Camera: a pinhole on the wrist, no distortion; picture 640 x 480 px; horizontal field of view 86.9 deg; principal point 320.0 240.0 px. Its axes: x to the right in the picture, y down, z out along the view. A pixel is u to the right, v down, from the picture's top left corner.
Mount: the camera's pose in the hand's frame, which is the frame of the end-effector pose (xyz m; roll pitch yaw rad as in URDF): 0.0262 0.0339 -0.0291 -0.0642 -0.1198 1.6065
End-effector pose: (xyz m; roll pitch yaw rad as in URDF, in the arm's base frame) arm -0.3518 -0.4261 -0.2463 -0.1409 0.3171 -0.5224
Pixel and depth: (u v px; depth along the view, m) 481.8 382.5 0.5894
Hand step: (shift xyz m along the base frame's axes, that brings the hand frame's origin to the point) 0.0808 0.3153 0.5907
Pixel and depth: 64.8 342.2 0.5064
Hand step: -0.1649 -0.3076 0.4920
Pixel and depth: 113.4 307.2 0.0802
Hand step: 0.0092 -0.0268 0.0420
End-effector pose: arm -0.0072 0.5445 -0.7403 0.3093 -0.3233 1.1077
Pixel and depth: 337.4 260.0 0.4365
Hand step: 0.0420 -0.1861 0.3576
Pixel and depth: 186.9 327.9 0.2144
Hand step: 0.0760 -0.1286 0.1184
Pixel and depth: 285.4 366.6 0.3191
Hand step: 0.0271 -0.2200 0.2019
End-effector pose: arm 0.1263 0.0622 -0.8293 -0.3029 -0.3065 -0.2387
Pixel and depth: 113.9 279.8 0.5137
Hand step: -0.2485 -0.1400 0.4799
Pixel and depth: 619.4 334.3 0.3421
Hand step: -0.0731 0.4076 0.1965
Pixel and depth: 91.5 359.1 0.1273
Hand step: -0.0604 -0.0266 0.0888
